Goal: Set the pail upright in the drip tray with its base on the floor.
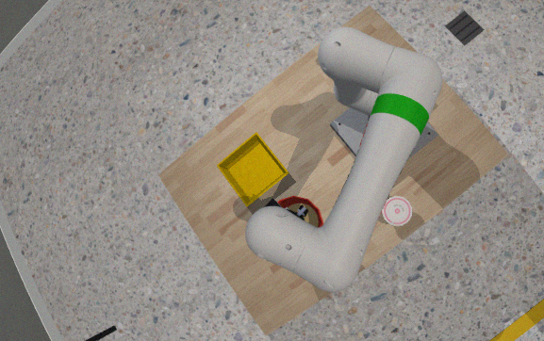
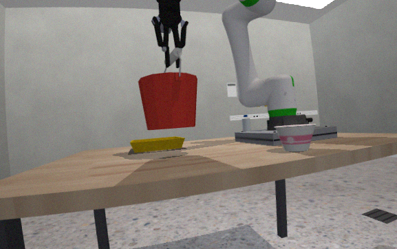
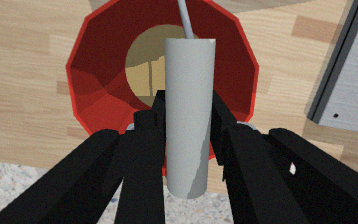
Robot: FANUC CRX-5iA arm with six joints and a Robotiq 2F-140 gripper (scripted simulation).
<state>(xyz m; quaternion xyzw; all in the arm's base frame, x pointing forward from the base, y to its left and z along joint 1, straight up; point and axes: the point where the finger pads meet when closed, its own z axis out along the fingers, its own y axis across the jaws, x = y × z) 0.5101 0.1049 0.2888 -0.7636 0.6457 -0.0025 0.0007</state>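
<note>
Now: the red pail 1 cm ahead of my hand and 10 cm below it. From my hand the other things lie so: pail handle (1 cm ahead, 3 cm below); then yellow drip tray (6 cm ahead, 30 cm to the right, 32 cm below).
</note>
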